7 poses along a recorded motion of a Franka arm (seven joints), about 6.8 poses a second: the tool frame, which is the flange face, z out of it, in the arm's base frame.
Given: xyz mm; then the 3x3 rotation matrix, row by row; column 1 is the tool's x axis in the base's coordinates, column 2 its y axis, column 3 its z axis. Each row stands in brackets.
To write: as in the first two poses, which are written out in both.
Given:
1: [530 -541 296], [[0.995 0.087 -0.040], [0.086 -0.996 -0.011], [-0.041 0.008 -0.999]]
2: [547 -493 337], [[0.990 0.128 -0.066], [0.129 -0.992 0.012], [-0.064 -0.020 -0.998]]
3: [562 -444 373], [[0.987 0.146 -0.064], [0.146 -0.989 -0.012], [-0.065 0.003 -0.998]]
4: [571 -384 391], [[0.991 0.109 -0.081], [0.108 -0.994 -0.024], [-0.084 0.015 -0.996]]
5: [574 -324 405], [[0.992 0.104 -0.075], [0.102 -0.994 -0.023], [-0.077 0.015 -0.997]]
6: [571 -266 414], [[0.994 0.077 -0.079], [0.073 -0.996 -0.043], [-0.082 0.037 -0.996]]
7: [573 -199 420], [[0.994 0.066 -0.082], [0.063 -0.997 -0.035], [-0.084 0.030 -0.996]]
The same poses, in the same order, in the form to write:
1: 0.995 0.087 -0.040 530; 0.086 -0.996 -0.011 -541; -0.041 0.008 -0.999 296; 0 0 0 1
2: 0.990 0.128 -0.066 547; 0.129 -0.992 0.012 -493; -0.064 -0.020 -0.998 337; 0 0 0 1
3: 0.987 0.146 -0.064 562; 0.146 -0.989 -0.012 -444; -0.065 0.003 -0.998 373; 0 0 0 1
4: 0.991 0.109 -0.081 571; 0.108 -0.994 -0.024 -384; -0.084 0.015 -0.996 391; 0 0 0 1
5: 0.992 0.104 -0.075 574; 0.102 -0.994 -0.023 -324; -0.077 0.015 -0.997 405; 0 0 0 1
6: 0.994 0.077 -0.079 571; 0.073 -0.996 -0.043 -266; -0.082 0.037 -0.996 414; 0 0 0 1
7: 0.994 0.066 -0.082 573; 0.063 -0.997 -0.035 -199; -0.084 0.030 -0.996 420; 0 0 0 1
